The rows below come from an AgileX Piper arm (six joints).
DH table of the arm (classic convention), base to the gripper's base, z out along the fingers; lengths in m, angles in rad. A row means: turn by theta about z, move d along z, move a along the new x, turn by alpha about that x. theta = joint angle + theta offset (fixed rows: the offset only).
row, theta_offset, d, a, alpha
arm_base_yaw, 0, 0.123, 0, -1.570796
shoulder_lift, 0.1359, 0, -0.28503, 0
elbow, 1.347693, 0, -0.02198, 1.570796
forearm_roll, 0, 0.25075, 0, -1.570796
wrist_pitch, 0, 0, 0, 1.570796
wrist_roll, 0, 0.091, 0, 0
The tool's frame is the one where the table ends.
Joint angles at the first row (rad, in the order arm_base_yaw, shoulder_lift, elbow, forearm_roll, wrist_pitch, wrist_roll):
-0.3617 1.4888 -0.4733 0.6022 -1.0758 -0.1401
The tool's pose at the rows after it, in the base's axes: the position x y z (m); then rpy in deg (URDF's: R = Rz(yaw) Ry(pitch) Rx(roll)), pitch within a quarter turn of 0, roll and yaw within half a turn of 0:
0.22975 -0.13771 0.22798 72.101 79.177 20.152
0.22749 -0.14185 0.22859 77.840 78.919 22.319
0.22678 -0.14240 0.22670 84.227 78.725 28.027
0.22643 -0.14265 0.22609 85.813 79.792 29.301
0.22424 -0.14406 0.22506 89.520 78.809 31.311
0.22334 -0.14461 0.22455 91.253 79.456 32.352
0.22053 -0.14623 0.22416 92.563 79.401 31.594
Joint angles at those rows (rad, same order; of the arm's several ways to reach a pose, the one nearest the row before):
-0.3617 1.4888 -0.4892 0.6350 -1.0758 -0.1921
-0.3617 1.4888 -0.5019 0.7108 -1.0734 -0.2289
-0.3617 1.4888 -0.5019 0.7309 -1.0585 -0.2323
-0.3617 1.4888 -0.5019 0.7390 -1.0543 -0.2545
-0.3617 1.4888 -0.5019 0.7743 -1.0563 -0.2545
-0.3617 1.4888 -0.5019 0.7890 -1.0563 -0.2731
-0.3617 1.4888 -0.5019 0.8277 -1.0686 -0.2909

